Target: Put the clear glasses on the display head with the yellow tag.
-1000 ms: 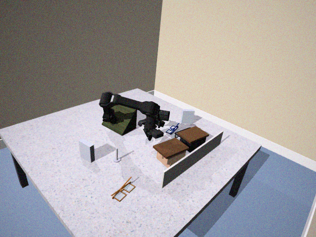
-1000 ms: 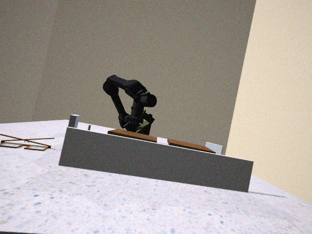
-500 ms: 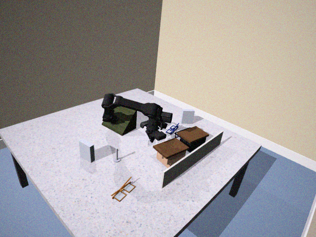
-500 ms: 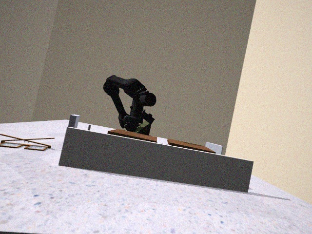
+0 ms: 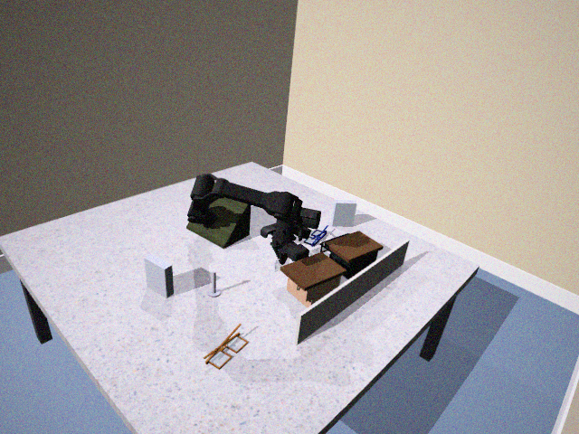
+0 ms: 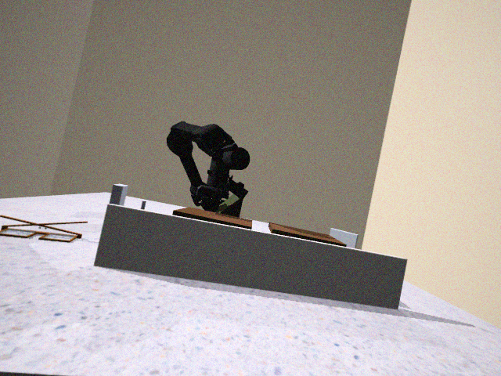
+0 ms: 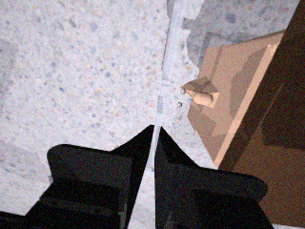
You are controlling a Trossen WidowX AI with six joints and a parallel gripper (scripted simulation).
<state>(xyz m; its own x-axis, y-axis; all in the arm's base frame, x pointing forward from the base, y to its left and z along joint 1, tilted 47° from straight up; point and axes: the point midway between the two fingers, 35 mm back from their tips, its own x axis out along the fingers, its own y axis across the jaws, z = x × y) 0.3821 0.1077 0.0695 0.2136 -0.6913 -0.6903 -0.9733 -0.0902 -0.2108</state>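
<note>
Right now my gripper tip is 9 cm short of the skin-coloured head, 3 cm to the right of it and 1 cm above it. From my gripper tip the other things lie so: metal stand post: 22 cm to the right, 7 cm behind, 5 cm below; then white wall: 22 cm ahead, 14 cm to the left, 2 cm below; then dark head: 25 cm to the left, 7 cm ahead, 1 cm below.
</note>
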